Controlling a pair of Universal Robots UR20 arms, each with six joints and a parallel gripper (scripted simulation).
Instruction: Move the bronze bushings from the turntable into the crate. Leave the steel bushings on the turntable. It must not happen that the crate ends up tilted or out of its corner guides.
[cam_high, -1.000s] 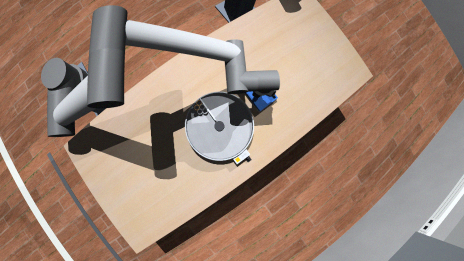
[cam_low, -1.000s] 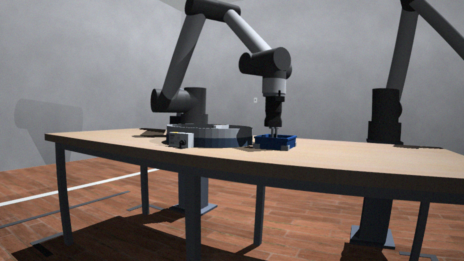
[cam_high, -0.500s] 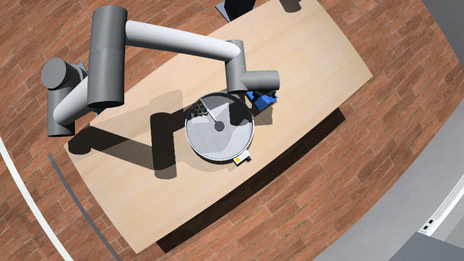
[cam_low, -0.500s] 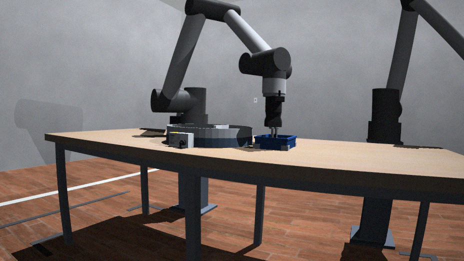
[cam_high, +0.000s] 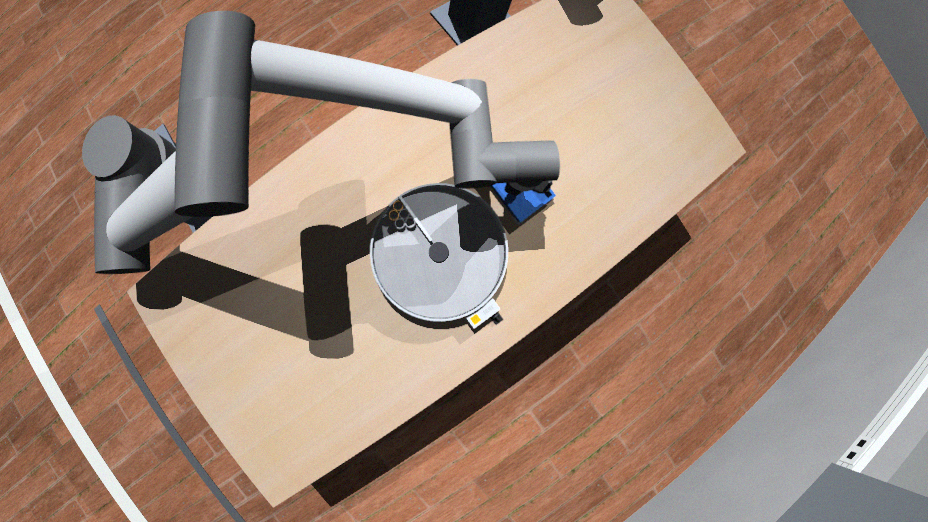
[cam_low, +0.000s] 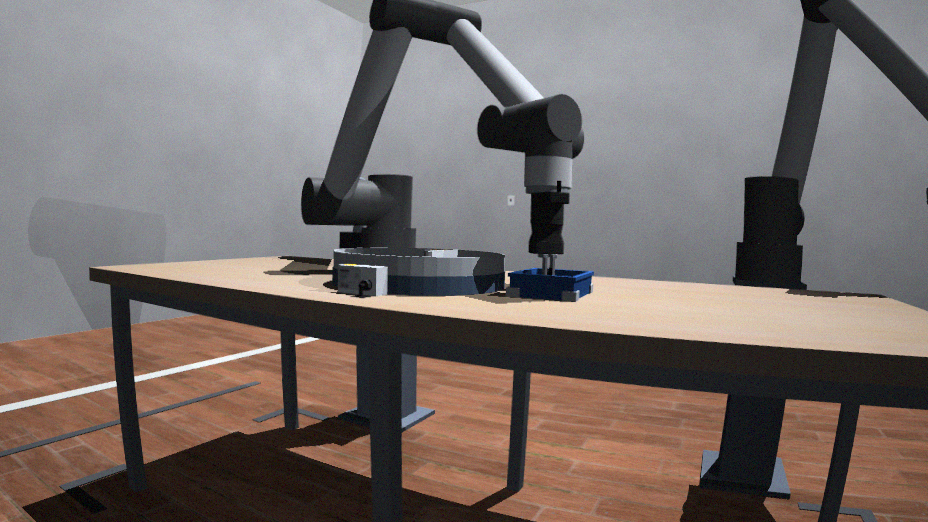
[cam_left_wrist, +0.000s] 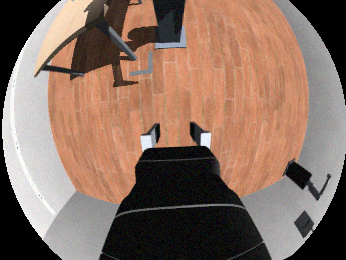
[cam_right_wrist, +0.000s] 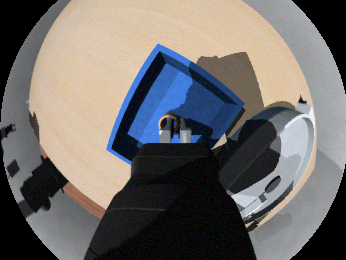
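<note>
Right now the blue crate is 10 mm behind my right hand, 10 mm to the left of it and 20 mm below it. Round my right hand: turntable: 10 mm ahead, 320 mm to the right, 10 mm above.
</note>
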